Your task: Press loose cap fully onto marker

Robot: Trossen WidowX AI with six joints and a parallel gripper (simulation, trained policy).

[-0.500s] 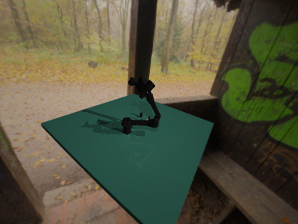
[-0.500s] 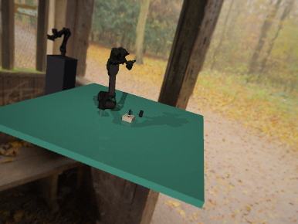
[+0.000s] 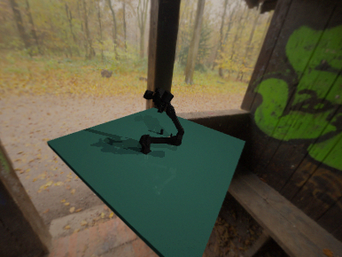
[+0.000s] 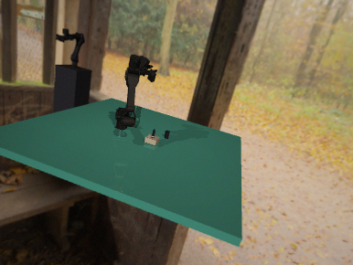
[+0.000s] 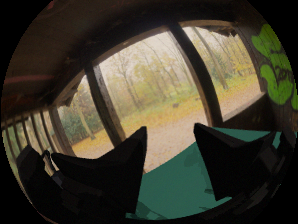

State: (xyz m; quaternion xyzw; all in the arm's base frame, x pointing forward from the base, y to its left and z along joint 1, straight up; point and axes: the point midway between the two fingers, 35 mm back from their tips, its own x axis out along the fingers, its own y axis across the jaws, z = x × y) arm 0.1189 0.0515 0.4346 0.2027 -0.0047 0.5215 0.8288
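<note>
My gripper tip is now 42 cm above the black cap and 18 cm short of it. Round my gripper tip: holder block (43 cm below, 15 cm to the right, 13 cm ahead).
</note>
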